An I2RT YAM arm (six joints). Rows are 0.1 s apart.
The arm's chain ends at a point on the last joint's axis. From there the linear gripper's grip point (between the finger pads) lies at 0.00 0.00 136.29 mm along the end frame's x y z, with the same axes.
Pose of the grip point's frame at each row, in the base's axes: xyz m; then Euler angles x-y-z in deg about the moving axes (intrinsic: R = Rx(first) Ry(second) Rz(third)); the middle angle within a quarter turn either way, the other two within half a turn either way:
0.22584 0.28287 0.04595 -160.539 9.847 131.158
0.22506 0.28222 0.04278 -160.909 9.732 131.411
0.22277 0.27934 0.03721 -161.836 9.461 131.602
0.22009 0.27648 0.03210 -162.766 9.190 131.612
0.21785 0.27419 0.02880 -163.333 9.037 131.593
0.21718 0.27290 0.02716 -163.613 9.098 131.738
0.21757 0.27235 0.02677 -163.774 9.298 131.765
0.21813 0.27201 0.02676 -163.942 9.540 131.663
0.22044 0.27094 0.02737 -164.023 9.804 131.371
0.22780 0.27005 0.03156 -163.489 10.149 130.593
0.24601 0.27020 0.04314 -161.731 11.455 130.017
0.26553 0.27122 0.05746 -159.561 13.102 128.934
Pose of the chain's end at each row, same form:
0.20253 0.23813 0.17256 -160.539 9.847 131.158
0.20202 0.23829 0.16972 -160.909 9.732 131.411
0.20037 0.23743 0.16495 -161.836 9.461 131.602
0.19832 0.23662 0.16060 -162.766 9.190 131.612
0.19644 0.23559 0.15774 -163.333 9.037 131.593
0.19563 0.23493 0.15627 -163.613 9.098 131.738
0.19555 0.23477 0.15591 -163.774 9.298 131.765
0.19554 0.23483 0.15592 -163.942 9.540 131.663
0.19723 0.23397 0.15648 -164.023 9.804 131.371
0.20378 0.23192 0.16019 -163.489 10.149 130.593
0.21894 0.22833 0.16998 -161.731 11.455 130.017
0.23464 0.22487 0.18185 -159.561 13.102 128.934

